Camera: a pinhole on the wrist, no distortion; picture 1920 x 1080 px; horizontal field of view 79.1 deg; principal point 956.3 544.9 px. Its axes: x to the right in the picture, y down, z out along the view. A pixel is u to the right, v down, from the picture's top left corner.
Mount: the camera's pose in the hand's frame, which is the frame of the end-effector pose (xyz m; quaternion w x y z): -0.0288 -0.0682 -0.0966 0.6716 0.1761 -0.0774 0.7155
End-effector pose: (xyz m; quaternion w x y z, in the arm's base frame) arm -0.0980 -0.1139 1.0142 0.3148 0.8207 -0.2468 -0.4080
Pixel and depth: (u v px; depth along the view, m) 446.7 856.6 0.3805
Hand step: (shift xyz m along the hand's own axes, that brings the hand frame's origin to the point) -0.0673 -0.3649 0.2092
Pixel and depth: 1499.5 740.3 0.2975
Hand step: -0.0392 -0.0460 0.2347
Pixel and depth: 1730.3 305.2 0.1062
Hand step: 0.0060 -0.0372 0.0242
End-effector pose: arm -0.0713 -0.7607 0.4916 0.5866 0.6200 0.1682 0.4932
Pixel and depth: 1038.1 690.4 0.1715
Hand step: -0.0251 -0.1183 0.0692
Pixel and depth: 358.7 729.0 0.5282
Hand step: -0.0235 -0.5124 0.3064
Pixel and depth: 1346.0 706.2 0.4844
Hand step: -0.0293 -0.0906 0.4182
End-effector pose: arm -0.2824 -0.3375 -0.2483 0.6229 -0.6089 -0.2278 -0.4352
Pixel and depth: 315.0 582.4 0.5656
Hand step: 0.0481 -0.5576 0.3184
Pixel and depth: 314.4 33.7 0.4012
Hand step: 0.2129 -0.3992 0.1739
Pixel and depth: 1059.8 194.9 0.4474
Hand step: 0.1691 -0.1748 0.3149
